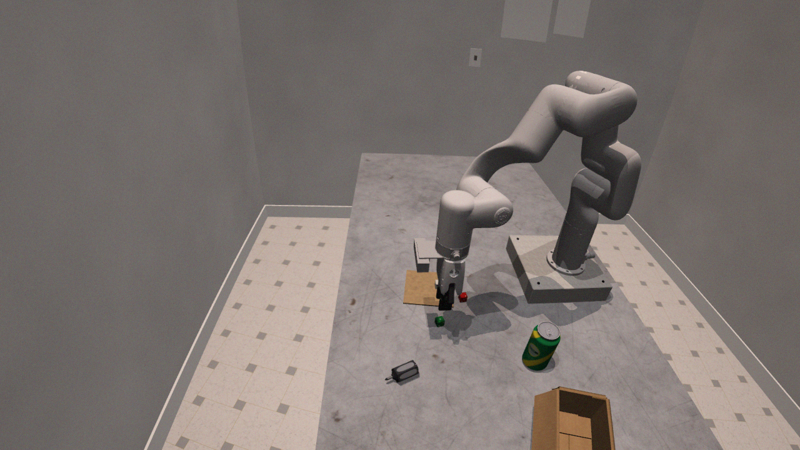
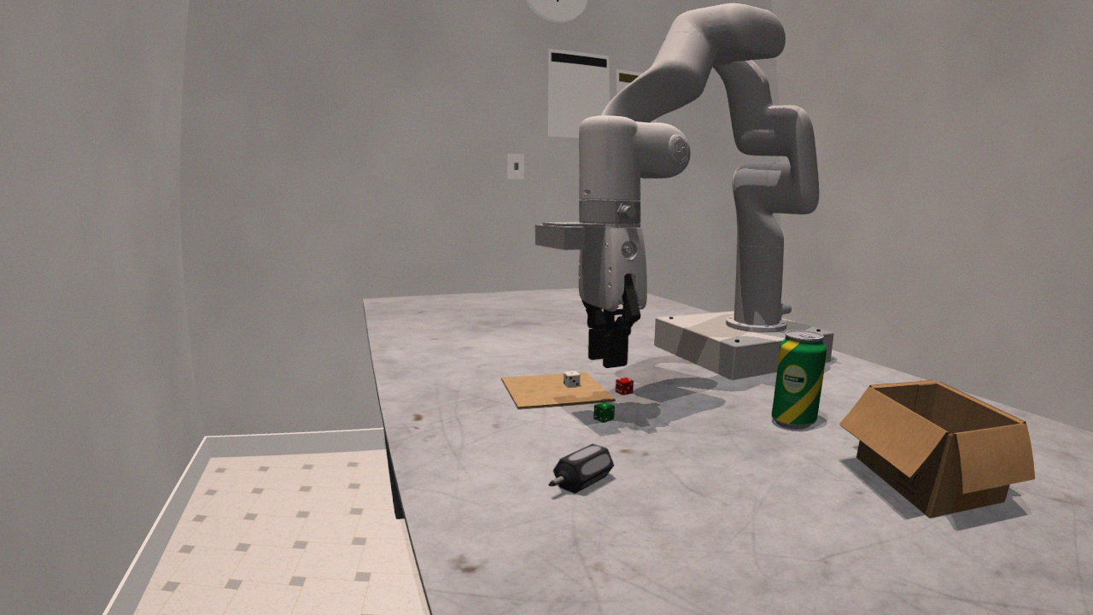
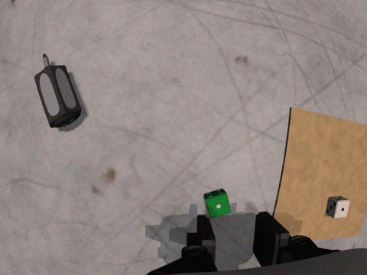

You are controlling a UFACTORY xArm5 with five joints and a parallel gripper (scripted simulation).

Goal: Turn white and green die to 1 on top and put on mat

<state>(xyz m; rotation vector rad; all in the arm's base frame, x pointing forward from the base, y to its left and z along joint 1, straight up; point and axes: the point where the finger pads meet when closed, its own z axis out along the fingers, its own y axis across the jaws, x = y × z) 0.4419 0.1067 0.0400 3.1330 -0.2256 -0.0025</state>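
The green die is 9 cm below my hand. Round my hand: tan mat (14 cm to the right, 10 cm below, 1 cm behind); red die (9 cm below, 9 cm behind, 7 cm to the right); white die (13 cm to the right, 8 cm below, 3 cm behind).
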